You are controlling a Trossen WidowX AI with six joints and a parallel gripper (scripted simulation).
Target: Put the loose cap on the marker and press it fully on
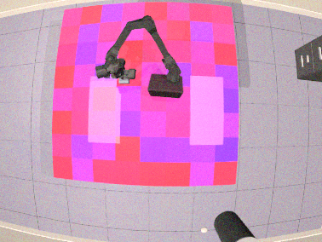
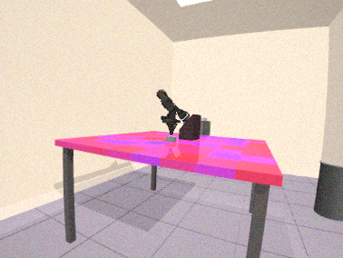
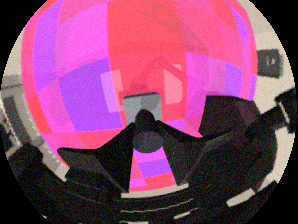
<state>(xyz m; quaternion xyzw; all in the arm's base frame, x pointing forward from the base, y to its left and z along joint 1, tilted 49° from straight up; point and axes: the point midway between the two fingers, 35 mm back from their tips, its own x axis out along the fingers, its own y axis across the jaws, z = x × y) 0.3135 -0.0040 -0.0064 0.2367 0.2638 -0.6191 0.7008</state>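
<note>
Now: gripper tip 1 cm below the dark marker cap.
</note>
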